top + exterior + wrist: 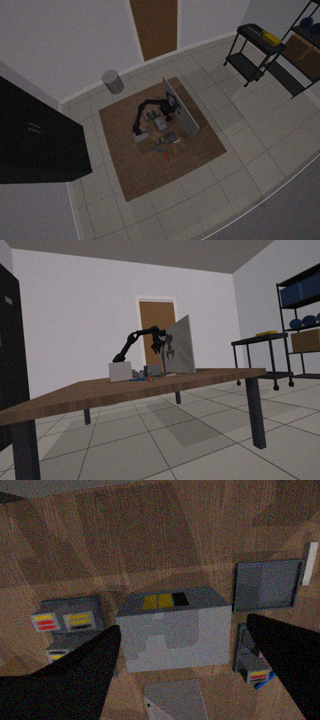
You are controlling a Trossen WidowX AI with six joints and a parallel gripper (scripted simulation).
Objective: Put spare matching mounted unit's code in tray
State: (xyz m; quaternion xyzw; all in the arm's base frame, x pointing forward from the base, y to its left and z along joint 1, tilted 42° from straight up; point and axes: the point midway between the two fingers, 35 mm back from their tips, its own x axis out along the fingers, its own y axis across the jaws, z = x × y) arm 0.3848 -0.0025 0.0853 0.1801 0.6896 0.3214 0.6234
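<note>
Now: gripper tip 8 cm past the grey spare block, 15 cm to the right of it and 15 cm above it. From my gripper tip the other things lie so: grey panel (15 cm ahead, 3 cm to the left, 3 cm above); blue pen (22 cm behind, 29 cm to the right, 19 cm below); grey tray (1 cm behind, 19 cm to the right, 19 cm below).
</note>
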